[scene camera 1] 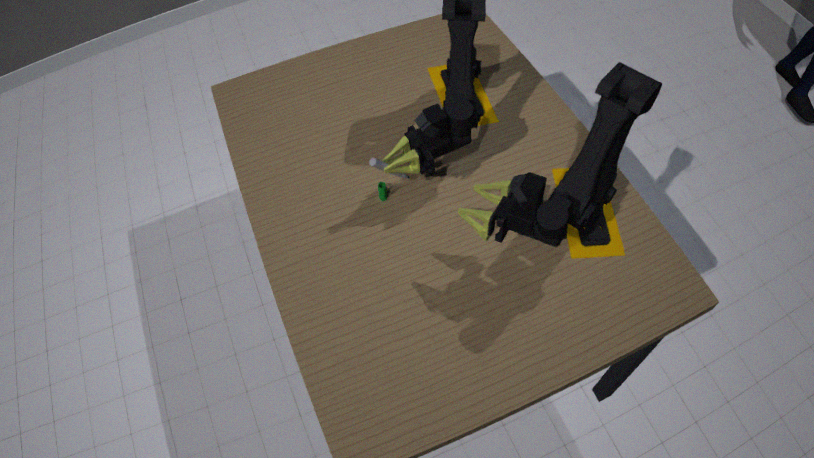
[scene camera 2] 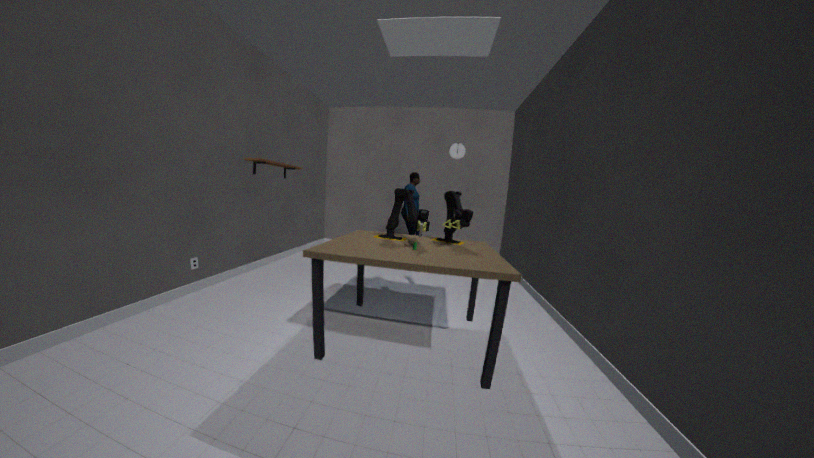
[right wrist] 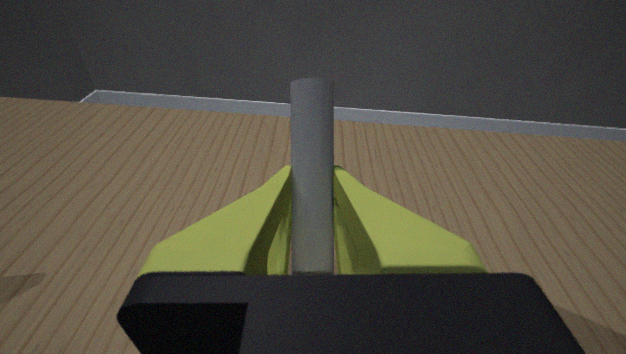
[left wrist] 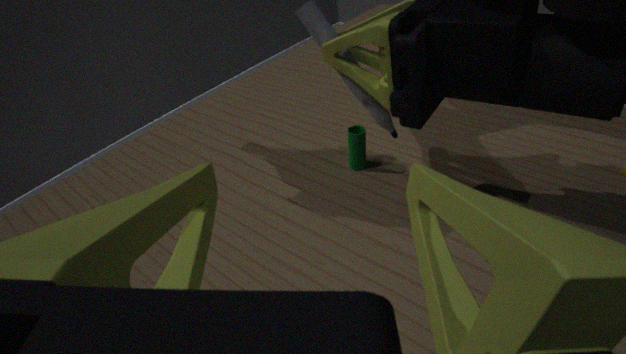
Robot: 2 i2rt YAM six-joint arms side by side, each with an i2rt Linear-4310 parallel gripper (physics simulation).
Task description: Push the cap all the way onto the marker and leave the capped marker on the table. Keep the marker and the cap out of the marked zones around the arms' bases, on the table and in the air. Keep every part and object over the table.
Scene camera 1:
my left gripper: 466, 198
my right gripper: 382, 167
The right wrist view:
my right gripper: 312, 178
grey marker: 311, 99
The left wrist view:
my left gripper: 312, 177
my right gripper: 329, 47
green cap: 356, 134
